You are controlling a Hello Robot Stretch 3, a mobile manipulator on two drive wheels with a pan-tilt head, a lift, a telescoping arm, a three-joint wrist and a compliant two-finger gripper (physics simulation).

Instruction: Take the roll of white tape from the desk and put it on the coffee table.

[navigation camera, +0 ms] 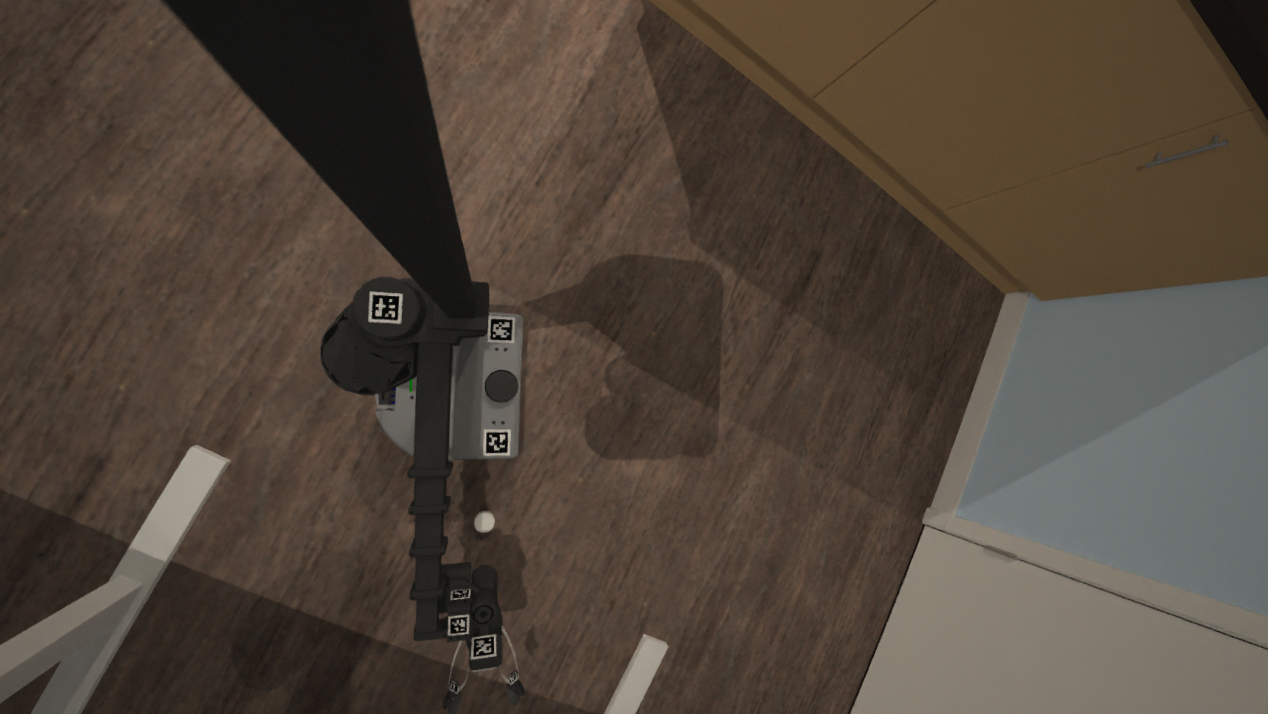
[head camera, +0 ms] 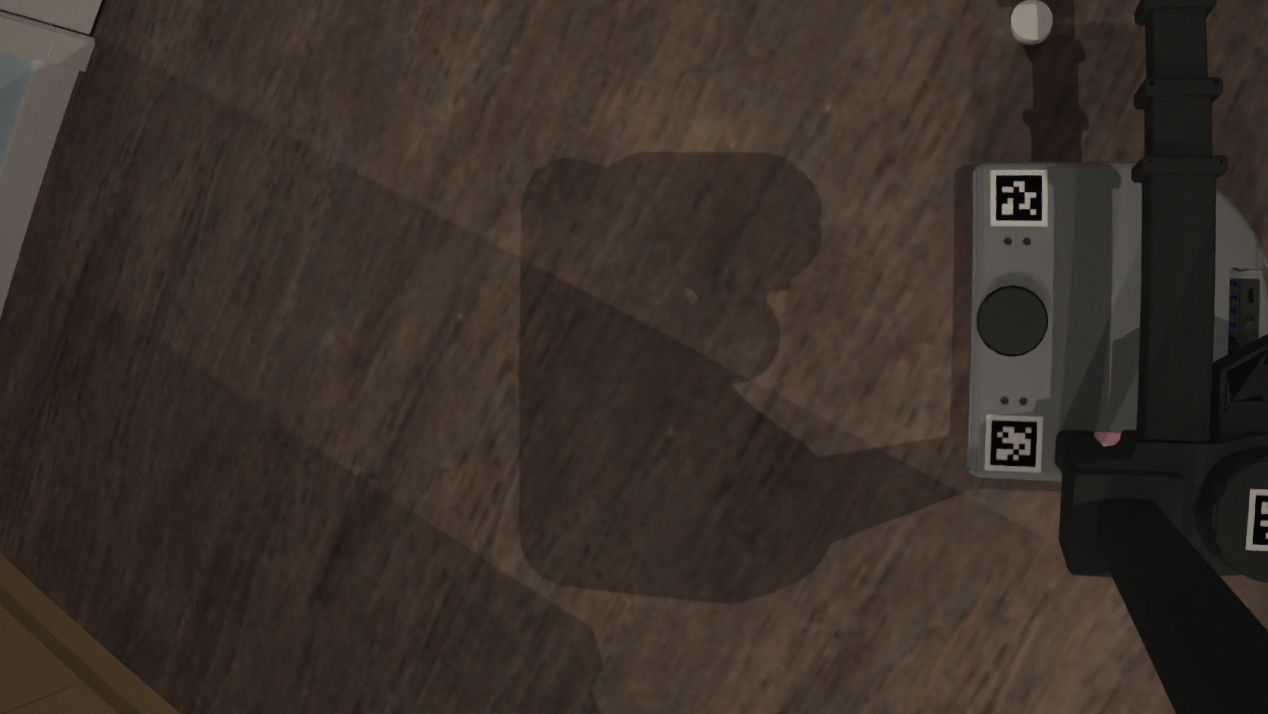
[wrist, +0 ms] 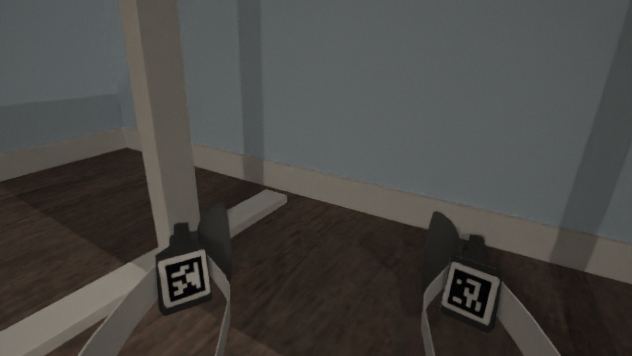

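Pixels of known places: gripper, fingertip midpoint: (navigation camera: 484, 706) (wrist: 326, 235); robot's base, origin of the base link: (navigation camera: 498, 383) (head camera: 1011, 320).
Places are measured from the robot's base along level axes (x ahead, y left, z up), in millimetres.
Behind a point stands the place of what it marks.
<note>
My gripper (navigation camera: 485, 691) {x -16, y -607, z 355 mm} (wrist: 326, 235) {x -16, y -607, z 355 mm} is open, its fingers wide apart with floor and wall showing between them. It reaches out on the extended arm at the bottom of the navigation view. White legs of what looks like the desk (navigation camera: 168, 505) {x -712, y -291, z 26 mm} (wrist: 165, 125) {x 293, y -1035, z 303 mm} show at lower left in the navigation view and left of the fingers in the wrist view. The desk top does not show. A small white round thing (head camera: 1031, 22) {x -23, y -358, z 25 mm} (navigation camera: 483, 521) {x -26, y -358, z 25 mm} shows close beside my base; I cannot tell whether it is the tape. The coffee table does not show.
My base (head camera: 1020, 266) {x -4, y -58, z 160 mm} (navigation camera: 467, 399) {x -70, y -32, z 160 mm} stands on the wood floor. Another white foot (navigation camera: 638, 674) lies right of the gripper. A wooden cabinet (head camera: 53, 674) {x 1433, y 601, z 187 mm} (navigation camera: 958, 106) {x 1100, y 763, z 435 mm} and a pale door (navigation camera: 1064, 620) {x 1481, y -600, z 492 mm} stand to the right in the navigation view. A blue wall (wrist: 375, 100) {x -119, y -1327, z 317 mm} rises beyond the fingers.
</note>
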